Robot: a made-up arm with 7 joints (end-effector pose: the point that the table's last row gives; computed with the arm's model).
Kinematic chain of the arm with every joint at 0, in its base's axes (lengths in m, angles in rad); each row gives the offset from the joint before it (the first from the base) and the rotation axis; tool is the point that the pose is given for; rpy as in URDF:
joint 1: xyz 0 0 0.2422 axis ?
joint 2: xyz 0 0 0 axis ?
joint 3: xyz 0 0 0.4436 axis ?
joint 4: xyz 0.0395 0 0 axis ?
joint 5: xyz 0.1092 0 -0.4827 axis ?
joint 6: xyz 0 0 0 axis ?
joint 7: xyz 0.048 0 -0.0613 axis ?
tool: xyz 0 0 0 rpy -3.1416 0 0
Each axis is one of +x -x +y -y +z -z.
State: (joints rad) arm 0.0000 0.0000 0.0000 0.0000 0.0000 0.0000 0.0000
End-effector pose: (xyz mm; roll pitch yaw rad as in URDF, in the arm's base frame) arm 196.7 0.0 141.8 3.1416 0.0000 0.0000
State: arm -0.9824 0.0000 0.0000 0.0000 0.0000 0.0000 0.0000
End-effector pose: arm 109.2 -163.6 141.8 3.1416 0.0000 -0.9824
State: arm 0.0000 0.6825 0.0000 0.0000 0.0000 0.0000 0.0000
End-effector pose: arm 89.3 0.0 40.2 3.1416 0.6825 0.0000
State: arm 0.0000 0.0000 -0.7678 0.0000 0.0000 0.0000 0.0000
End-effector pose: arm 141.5 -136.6 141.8 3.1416 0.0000 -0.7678
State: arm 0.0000 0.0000 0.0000 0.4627 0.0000 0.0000 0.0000
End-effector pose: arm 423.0 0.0 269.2 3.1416 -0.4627 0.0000
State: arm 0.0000 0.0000 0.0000 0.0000 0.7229 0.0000 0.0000
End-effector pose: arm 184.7 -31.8 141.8 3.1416 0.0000 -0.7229
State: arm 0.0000 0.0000 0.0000 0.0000 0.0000 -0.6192 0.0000
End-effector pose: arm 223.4 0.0 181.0 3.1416 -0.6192 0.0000
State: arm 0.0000 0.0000 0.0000 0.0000 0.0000 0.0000 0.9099
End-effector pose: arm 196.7 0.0 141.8 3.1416 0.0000 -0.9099
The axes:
joint 1: +z
joint 2: +y
joint 3: +z
joint 4: -y
joint 5: -z
joint 6: +y
joint 7: -z

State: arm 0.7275 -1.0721 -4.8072 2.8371 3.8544 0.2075 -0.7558
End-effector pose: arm -741.5 -489.7 709.2 -0.9278 -0.0554 2.0922
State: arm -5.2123 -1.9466 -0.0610 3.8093 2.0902 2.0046 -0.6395
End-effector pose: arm -343.8 -443.3 -385.9 -0.6755 1.3362 1.3180
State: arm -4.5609 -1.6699 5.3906 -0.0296 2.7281 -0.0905 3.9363
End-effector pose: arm 63.8 104.1 287.6 -1.5707 -0.3007 0.2161
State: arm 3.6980 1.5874 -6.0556 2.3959 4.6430 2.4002 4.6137
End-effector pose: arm -738.4 -444.2 -56.6 -1.0464 0.7171 0.3444
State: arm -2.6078 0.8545 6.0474 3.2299 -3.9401 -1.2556 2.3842
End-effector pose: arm -559.5 -287.4 880.6 1.6757 -0.1590 -2.0056
